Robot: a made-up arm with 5 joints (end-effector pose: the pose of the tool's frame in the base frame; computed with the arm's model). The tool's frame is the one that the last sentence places. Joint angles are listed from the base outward.
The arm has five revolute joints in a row. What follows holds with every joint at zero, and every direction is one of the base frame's.
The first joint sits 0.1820 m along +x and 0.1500 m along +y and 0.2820 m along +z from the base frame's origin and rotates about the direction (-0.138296, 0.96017, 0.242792), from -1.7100 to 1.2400 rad.
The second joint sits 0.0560 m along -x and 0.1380 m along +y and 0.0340 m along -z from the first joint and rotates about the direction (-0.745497, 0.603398, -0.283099), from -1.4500 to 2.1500 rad.
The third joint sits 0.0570 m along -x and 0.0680 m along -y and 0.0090 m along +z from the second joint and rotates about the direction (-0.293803, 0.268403, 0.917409), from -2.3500 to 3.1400 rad.
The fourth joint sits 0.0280 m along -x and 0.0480 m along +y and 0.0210 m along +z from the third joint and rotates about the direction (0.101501, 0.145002, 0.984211), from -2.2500 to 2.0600 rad.
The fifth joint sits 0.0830 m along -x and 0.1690 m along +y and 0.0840 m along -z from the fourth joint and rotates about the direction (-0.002, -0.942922, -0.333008), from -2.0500 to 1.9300 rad.
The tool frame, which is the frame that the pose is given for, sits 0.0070 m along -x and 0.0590 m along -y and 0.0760 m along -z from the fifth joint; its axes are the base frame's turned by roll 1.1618, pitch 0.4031 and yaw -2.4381 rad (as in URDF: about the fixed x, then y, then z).
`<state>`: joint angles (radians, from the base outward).
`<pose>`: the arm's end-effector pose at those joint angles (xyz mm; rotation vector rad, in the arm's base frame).
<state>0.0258 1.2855 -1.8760 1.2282 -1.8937</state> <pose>68.0 343.9 165.6 -1.3760 -0.6994 -2.0672</pose>
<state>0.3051 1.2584 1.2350 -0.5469 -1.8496</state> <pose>-46.9 341.6 500.9 -2.2355 0.0035 -0.1712</pose>
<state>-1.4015 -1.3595 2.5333 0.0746 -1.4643</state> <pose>355.3 36.9 289.0 -0.4976 -2.9693 0.1759</pose>
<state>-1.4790 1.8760 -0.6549 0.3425 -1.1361</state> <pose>288.0 447.6 142.4 0.5962 0.7576 2.5187</pose>
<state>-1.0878 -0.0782 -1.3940 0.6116 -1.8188</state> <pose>220.7 440.2 243.6 1.3855 -0.2780 -2.1881</pose>
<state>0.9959 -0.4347 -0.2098 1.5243 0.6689</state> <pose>-136.5 188.3 365.2 1.1904 0.6366 -2.0994</pose>
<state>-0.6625 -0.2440 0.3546 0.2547 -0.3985</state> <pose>67.3 337.5 -22.5 1.4365 -1.1086 -1.5800</pose>
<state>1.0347 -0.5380 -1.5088 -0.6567 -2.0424</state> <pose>203.5 325.3 271.5 0.9392 -1.1766 2.3721</pose>
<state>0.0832 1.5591 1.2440 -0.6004 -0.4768</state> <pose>-89.5 365.8 455.7 -1.3201 -0.9364 -0.8579</pose>
